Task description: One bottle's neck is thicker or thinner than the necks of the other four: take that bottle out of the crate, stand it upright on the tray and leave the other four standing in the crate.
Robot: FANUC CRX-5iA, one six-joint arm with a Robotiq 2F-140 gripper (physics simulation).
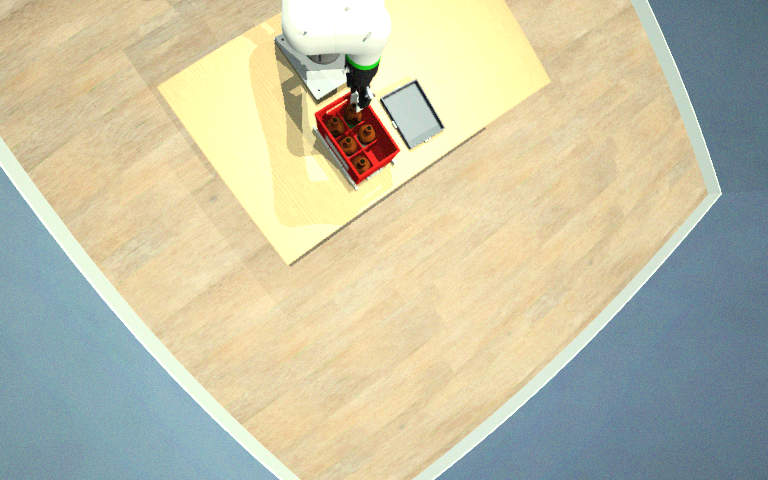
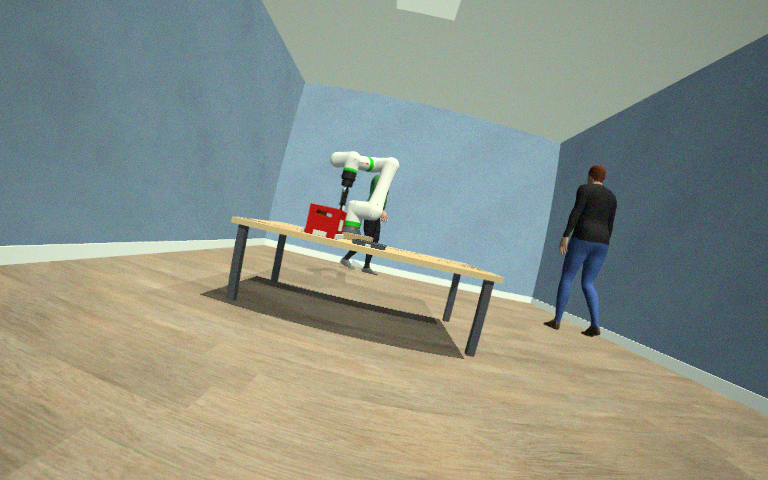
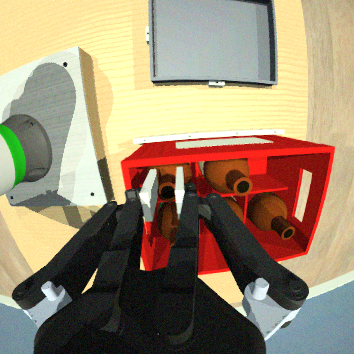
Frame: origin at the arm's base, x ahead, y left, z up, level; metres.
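Where they show: gripper, between the fingertips: (image 1: 356, 106) (image 3: 167, 178); arm's base, origin of its link: (image 2: 350, 233) (image 3: 25, 148).
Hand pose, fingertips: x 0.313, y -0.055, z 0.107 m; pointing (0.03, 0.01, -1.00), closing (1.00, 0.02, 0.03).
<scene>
Each offset is from my fingertips to the top centre of the thing. "spot": to the spot under its first point. Level surfaces: height alone.
A red crate {dx +0.091, dy -0.057, dz +0.028 m} (image 1: 392, 154) (image 2: 325, 219) (image 3: 225, 152) stands on the table and holds several brown bottles. My gripper (image 1: 358, 105) (image 2: 343, 200) (image 3: 167, 178) reaches down into the crate's corner cell nearest the robot base. It is shut on the neck of the bottle {dx +0.000, dy -0.012, dz +0.016 m} (image 1: 352, 114) (image 3: 168, 180) there, whose body is still inside the cell. Other bottles {dx +0.095, dy -0.012, dz +0.016 m} (image 1: 366, 132) (image 3: 228, 175) {dx +0.183, dy -0.102, dz +0.016 m} (image 1: 361, 164) (image 3: 272, 218) stand upright in their cells. The grey tray {dx +0.106, dy +0.241, dz -0.121 m} (image 1: 411, 113) (image 2: 369, 242) (image 3: 211, 42) lies empty beside the crate.
The robot base (image 1: 316, 77) (image 3: 53, 123) sits close behind the crate. One crate cell {spot: dx +0.173, dy +0.030, dz -0.119 m} (image 1: 383, 150) is empty. A white strip {spot: dx +0.078, dy +0.040, dz -0.117 m} (image 3: 207, 135) lies between crate and tray. A person (image 2: 586, 248) walks at the right; another (image 2: 373, 227) stands behind the table {dz -0.147 m} (image 2: 425, 256).
</scene>
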